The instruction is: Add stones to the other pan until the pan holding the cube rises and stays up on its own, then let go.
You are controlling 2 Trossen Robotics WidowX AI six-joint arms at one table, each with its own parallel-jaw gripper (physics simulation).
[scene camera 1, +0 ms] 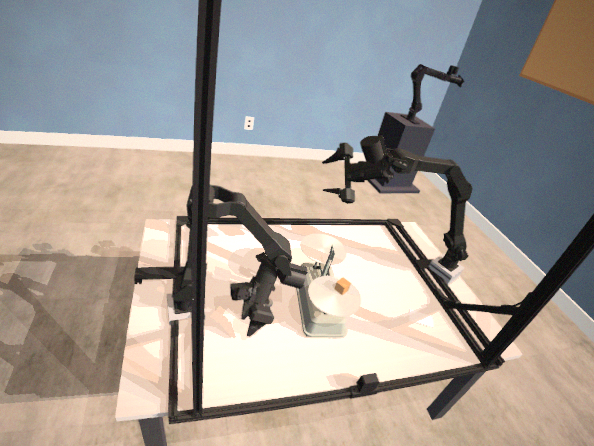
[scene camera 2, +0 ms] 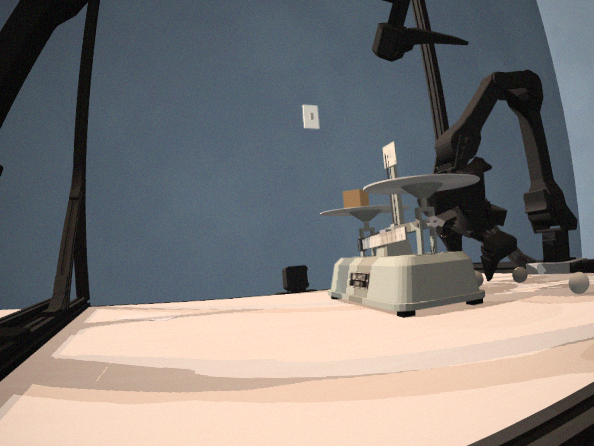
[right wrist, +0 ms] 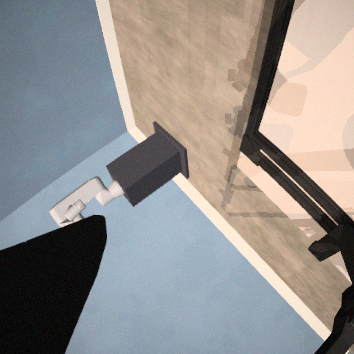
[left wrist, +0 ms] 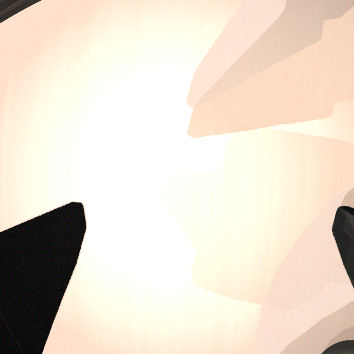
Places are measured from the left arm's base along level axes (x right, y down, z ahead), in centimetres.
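Pixels of known places: left gripper, between the fingertips: (scene camera 1: 245, 327) (left wrist: 215, 218); right gripper, between the fingertips: (scene camera 1: 322, 176) (scene camera 2: 480, 5) (right wrist: 230, 233); left arm's base, origin of its link: (scene camera 1: 185, 304) (scene camera 2: 556, 260); right arm's base, origin of its link: (scene camera 1: 448, 264).
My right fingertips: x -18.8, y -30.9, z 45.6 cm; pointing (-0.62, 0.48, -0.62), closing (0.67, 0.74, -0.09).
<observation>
Ahead of a thing's pixels: the offset from my right fingertips to its top centre. "spot": to the spot under its first point.
The balance scale @(dz -4.4, dx +24.5, dy +9.8 cm) (scene camera 1: 325, 326) (scene camera 2: 425, 282) stands on the table. The orange cube @(dz -4.0, dx +32.3, dy +15.7 cm) (scene camera 1: 342, 286) (scene camera 2: 355, 198) rests on one pan @(dz -6.7, dx +33.7, dy +18.7 cm) (scene camera 1: 327, 303) (scene camera 2: 335, 212), the nearer one in scene camera 1. This pan appears lower in scene camera 2 than the other pan @(dz -2.1, dx +15.3, dy +17.5 cm) (scene camera 1: 320, 245) (scene camera 2: 445, 180), on which I see no stones. Round grey stones @(dz -27.5, dx +17.3, dy +30.3 cm) (scene camera 2: 520, 274) @(dz -16.3, dx +1.0, dy +30.3 cm) (scene camera 2: 578, 283) lie on the table right of the scale; another stone @(dz -21.0, dx +22.4, dy +30.3 cm) (scene camera 2: 479, 278) is partly hidden by it. My left gripper (scene camera 1: 247, 325) (scene camera 2: 506, 271) (left wrist: 215, 218) is open and empty, low beside the scale. My right gripper (scene camera 1: 325, 176) is open and empty, high up.
A black frame (scene camera 1: 300, 396) borders the table, with upright posts (scene camera 1: 202, 125) at its sides. A small black box @(spot: dz -5.2, dx +56.2, dy +27.7 cm) (scene camera 1: 368, 382) (scene camera 2: 295, 278) sits on the near frame bar in scene camera 1. A dark pedestal (scene camera 1: 406, 140) (right wrist: 147, 167) stands on the floor behind the table.
</observation>
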